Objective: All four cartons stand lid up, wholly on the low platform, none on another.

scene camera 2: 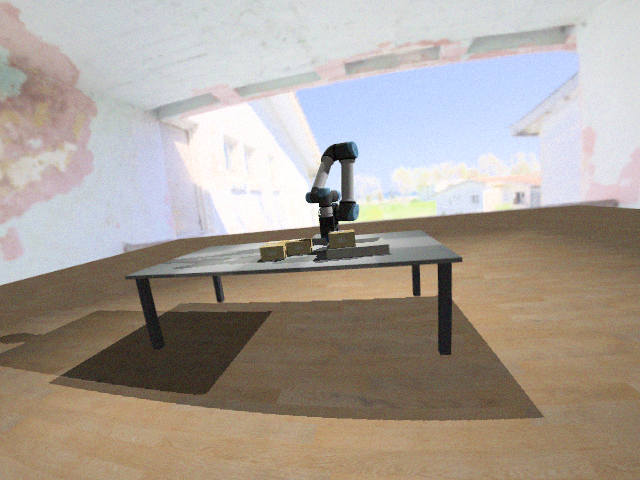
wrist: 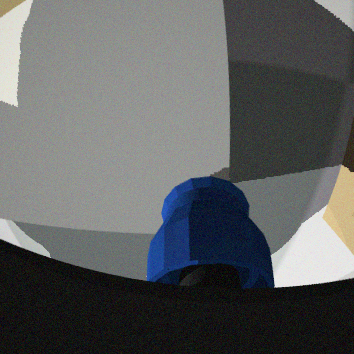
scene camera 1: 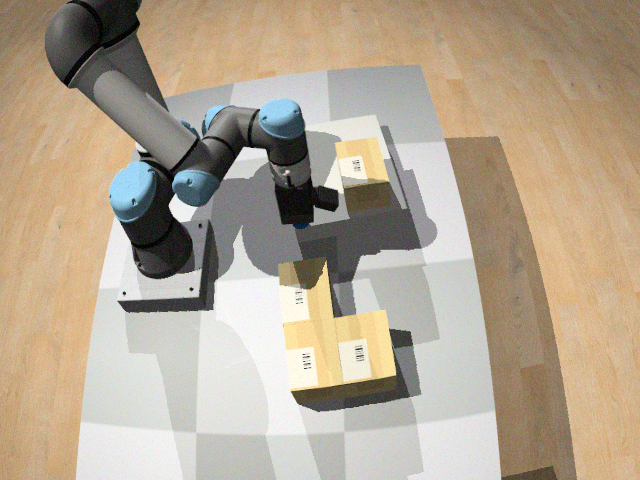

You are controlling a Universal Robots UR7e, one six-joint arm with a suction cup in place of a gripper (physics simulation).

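Seen in the pictures: end effector, tool point: [wrist: 204,216]; arm's base, origin of the base link: [scene camera 1: 163,251].
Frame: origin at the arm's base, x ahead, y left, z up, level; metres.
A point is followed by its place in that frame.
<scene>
One carton [scene camera 1: 379,160] {x 0.505, y 0.074, z 0.084 m} [scene camera 2: 342,239] {x 0.513, y 0.083, z 0.049 m} stands label up on the low platform [scene camera 1: 364,124] {x 0.505, y 0.282, z 0.007 m} [scene camera 2: 361,250] {x 0.543, y 0.174, z -0.012 m} [wrist: 125,125] {x 0.359, y 0.030, z 0.007 m}. Three cartons are on the table in an L, label up and close together: one [scene camera 1: 316,297] {x 0.335, y -0.198, z 0.036 m} [scene camera 2: 298,246] {x 0.361, y -0.181, z 0.006 m} nearest the platform, one [scene camera 1: 324,351] {x 0.336, y -0.313, z 0.036 m} in front of it, and one [scene camera 1: 379,346] {x 0.432, y -0.323, z 0.036 m} [scene camera 2: 272,251] {x 0.454, y -0.314, z 0.007 m} to that one's right. They are off the platform. My suction cup [scene camera 1: 300,225] [wrist: 206,192] is open, with no carton on it. It hangs over the platform's near left edge region, left of the platform's carton; its height is hard to tell. The cup is hidden in scene camera 2.
The robot base [scene camera 1: 160,297] {x 0.000, y -0.126, z 0.005 m} stands on the table [scene camera 1: 232,387] {x 0.141, y -0.332, z -0.041 m} [scene camera 2: 222,266] {x 0.517, y -0.595, z -0.041 m}, left of the cartons. The arm reaches over the platform's left part and shades it. In the wrist view, part of a carton [wrist: 342,200] {x 0.296, y -0.109, z -0.027 m} shows at the right edge.
</scene>
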